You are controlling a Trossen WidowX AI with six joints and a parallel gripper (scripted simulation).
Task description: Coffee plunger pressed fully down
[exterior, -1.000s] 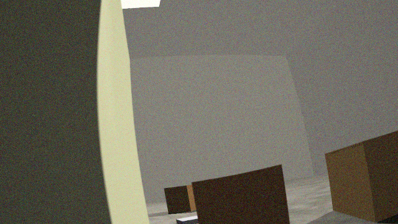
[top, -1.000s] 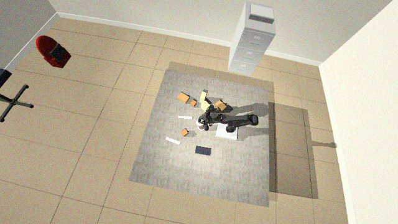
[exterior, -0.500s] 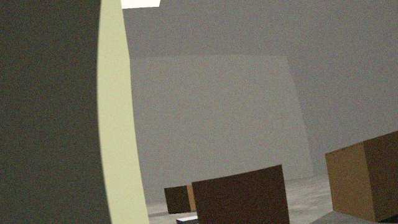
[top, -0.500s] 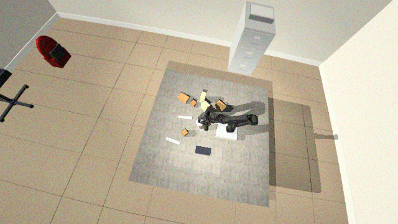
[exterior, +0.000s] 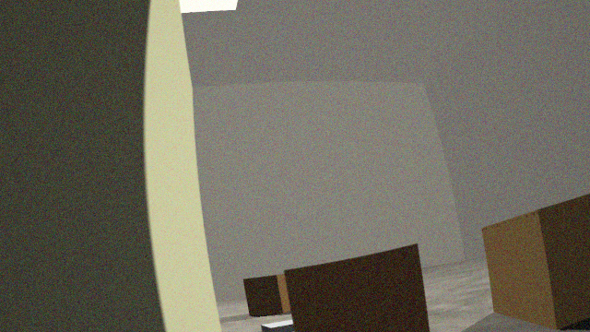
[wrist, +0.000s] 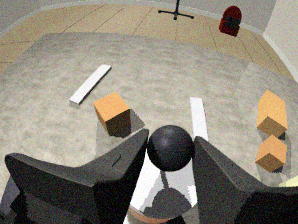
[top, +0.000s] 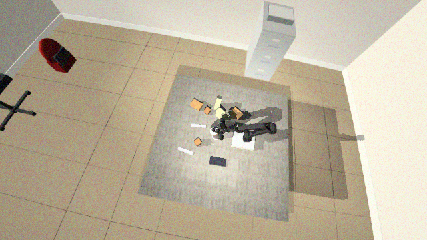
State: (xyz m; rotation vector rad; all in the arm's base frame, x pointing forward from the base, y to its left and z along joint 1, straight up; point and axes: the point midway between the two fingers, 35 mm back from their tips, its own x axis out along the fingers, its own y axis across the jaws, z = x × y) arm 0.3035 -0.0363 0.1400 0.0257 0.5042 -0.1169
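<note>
Right now the coffee press is 40 mm behind my gripper tip and 80 mm below it. The rest, counted from my gripper tip: dark flat slab 60 mm behind, 250 mm to the left, 170 mm below.
</note>
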